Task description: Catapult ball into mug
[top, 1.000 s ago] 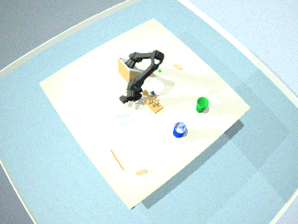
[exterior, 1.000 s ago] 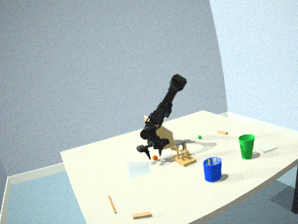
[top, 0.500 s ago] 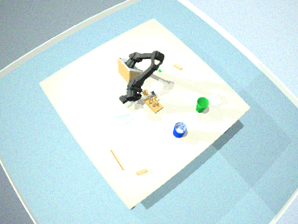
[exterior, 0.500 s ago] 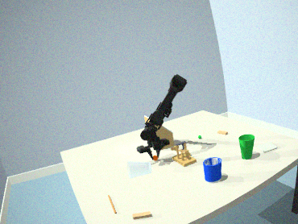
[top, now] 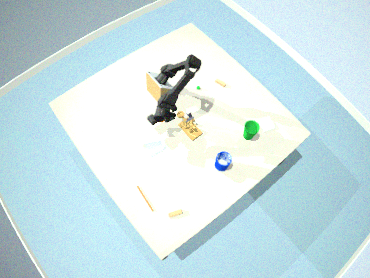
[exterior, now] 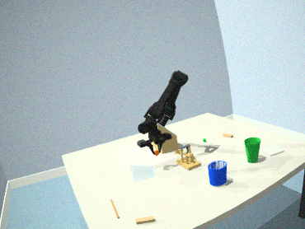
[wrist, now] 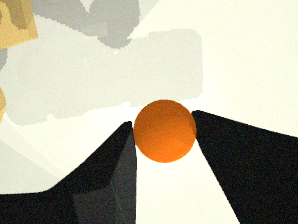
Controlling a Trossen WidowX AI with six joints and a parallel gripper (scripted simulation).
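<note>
Now: gripper tip 80 mm short of the wooden catapult, 150 mm to the right of it and 20 mm above it. The rest, counted from my gripper tip: small green ball (110 mm behind, 370 mm to the left, 60 mm below); then blue mug (420 mm ahead, 150 mm to the left, 40 mm below); then orange ball (10 mm above).
</note>
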